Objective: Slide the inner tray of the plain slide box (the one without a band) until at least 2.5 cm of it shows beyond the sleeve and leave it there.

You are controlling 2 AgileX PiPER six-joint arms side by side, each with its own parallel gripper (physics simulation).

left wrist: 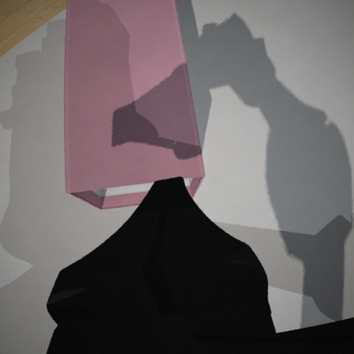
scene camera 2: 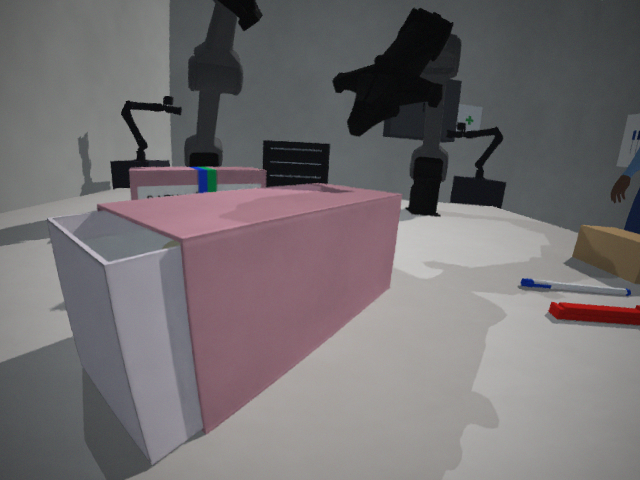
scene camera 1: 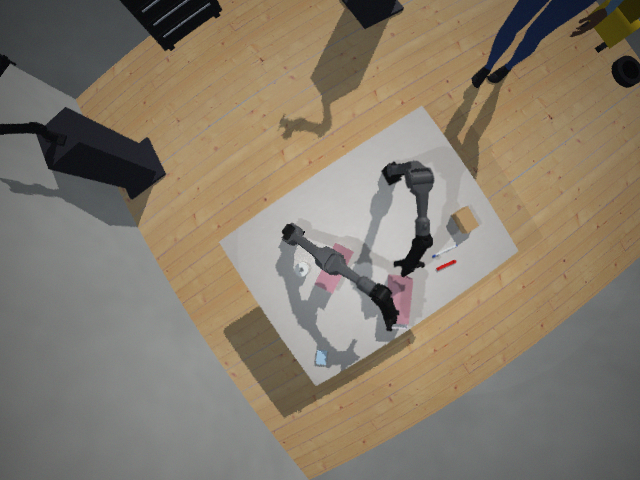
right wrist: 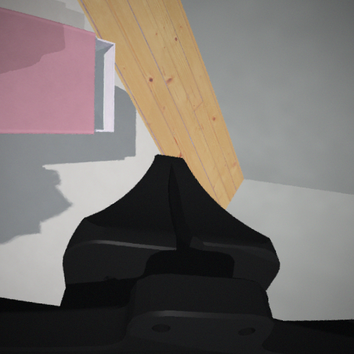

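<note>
A white-and-blue pen [scene camera 2: 524, 282] is part of what I see, though in the left wrist view it is out of frame, and in the right wrist view the pen is out of frame as well. I also see a pale inner tray [scene camera 2: 123, 287], and the tray appears again in the right wrist view [right wrist: 104, 50]. As for my own grippers, my left gripper [scene camera 2: 353, 129] can be found in the left wrist view [left wrist: 172, 195] too, while my right gripper [right wrist: 166, 173] is there for me to see as well.
</note>
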